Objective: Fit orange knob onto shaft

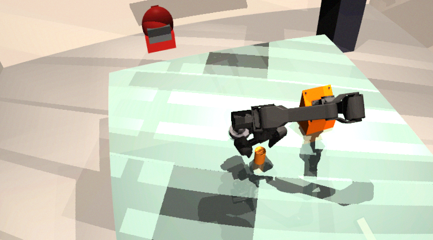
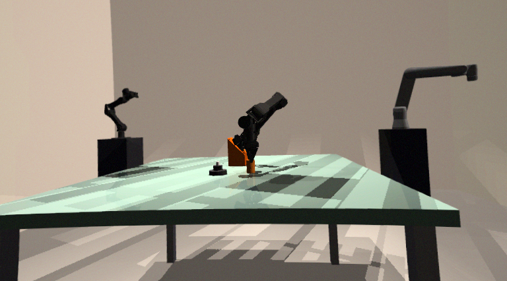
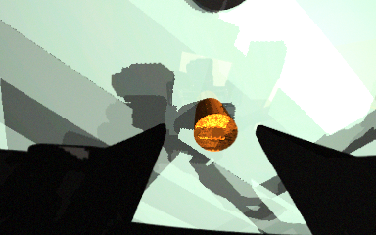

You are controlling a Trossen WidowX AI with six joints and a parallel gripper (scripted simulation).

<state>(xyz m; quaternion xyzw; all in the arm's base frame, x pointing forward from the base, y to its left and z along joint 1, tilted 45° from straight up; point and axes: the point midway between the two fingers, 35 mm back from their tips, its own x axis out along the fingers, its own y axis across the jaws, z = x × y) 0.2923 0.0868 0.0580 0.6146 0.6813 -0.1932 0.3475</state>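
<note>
The orange knob lies 1 cm below my gripper tip. From my gripper tip the other things lie so: pedestal 3 cm ahead, 15 cm to the right, 2 cm below.
</note>
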